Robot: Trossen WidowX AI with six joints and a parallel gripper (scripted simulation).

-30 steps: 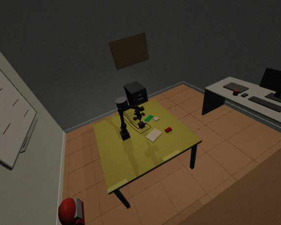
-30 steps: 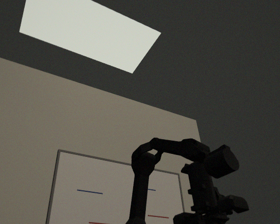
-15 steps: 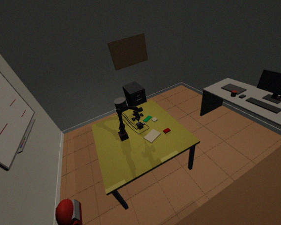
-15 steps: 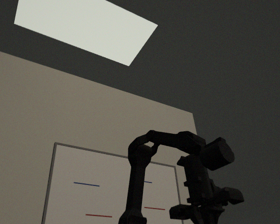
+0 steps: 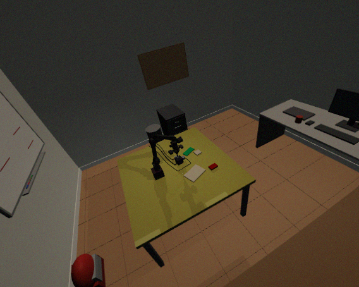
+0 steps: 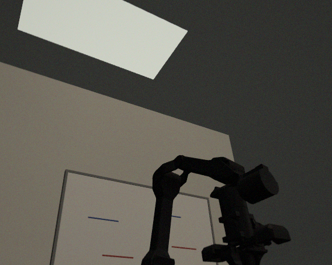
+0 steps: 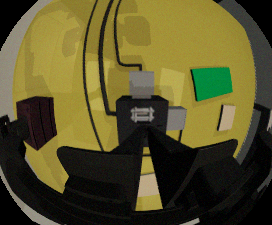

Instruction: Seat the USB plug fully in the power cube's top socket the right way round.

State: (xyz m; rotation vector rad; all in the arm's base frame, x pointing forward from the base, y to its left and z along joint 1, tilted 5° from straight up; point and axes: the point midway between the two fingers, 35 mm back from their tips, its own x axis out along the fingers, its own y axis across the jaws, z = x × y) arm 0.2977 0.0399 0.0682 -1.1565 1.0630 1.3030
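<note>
Now: the pale grey socket 6 cm below my gripper tip. The rest, counted from my gripper tip: red block: 35 cm to the right, 27 cm ahead, 12 cm below; then green card: 20 cm ahead, 12 cm below, 8 cm to the left.
</note>
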